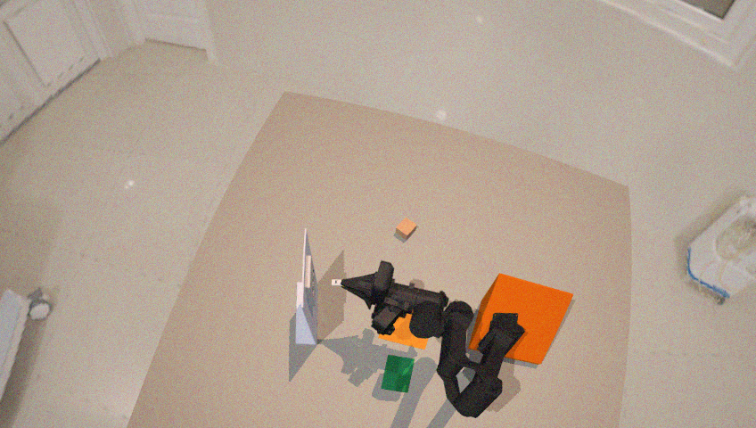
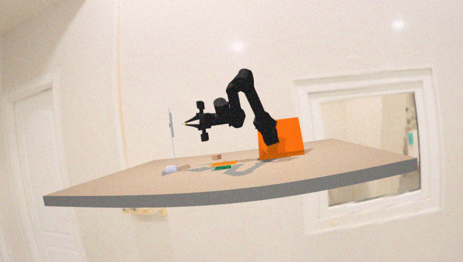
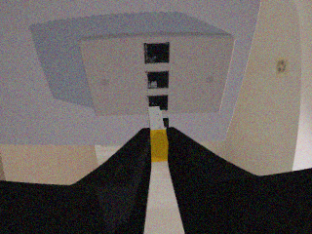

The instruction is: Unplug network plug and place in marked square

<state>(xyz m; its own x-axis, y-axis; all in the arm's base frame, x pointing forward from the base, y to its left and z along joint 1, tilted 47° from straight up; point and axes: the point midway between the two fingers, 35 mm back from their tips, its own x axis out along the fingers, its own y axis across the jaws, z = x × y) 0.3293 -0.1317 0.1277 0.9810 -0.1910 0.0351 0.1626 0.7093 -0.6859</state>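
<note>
The marked orange square lies 210 mm below my gripper tip and 160 mm behind it. From my gripper tip the other things lie so: thin pale tab (10 mm ahead); upright white panel (80 mm below, 80 mm ahead, 10 mm to the left); yellow plug (right at my gripper tip).
</note>
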